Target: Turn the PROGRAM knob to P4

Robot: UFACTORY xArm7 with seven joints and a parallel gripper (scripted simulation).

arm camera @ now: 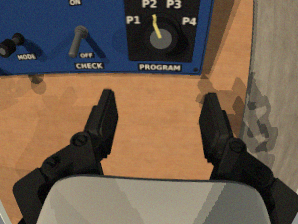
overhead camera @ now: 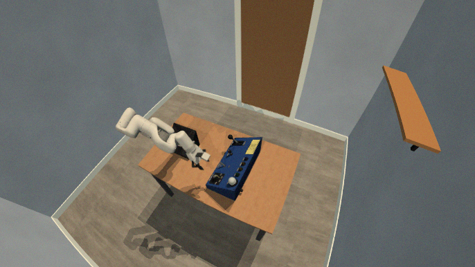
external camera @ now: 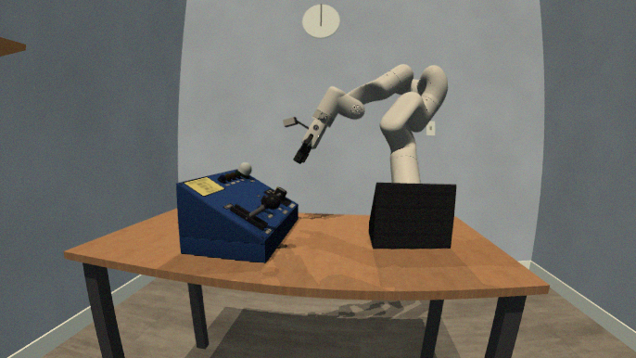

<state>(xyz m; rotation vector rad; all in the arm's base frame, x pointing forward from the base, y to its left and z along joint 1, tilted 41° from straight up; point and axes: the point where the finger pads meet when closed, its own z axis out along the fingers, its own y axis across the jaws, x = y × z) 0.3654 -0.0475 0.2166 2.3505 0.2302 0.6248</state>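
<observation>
The check toggle is 7 cm ahead of my hand, 12 cm to the left of it and 13 cm below it. From my hand the other things lie so: mode knob: 7 cm ahead, 24 cm to the left, 12 cm below; black lever: 5 cm ahead, 36 cm to the left, 12 cm below; blue console: 11 cm ahead, 18 cm to the left, 15 cm below.
</observation>
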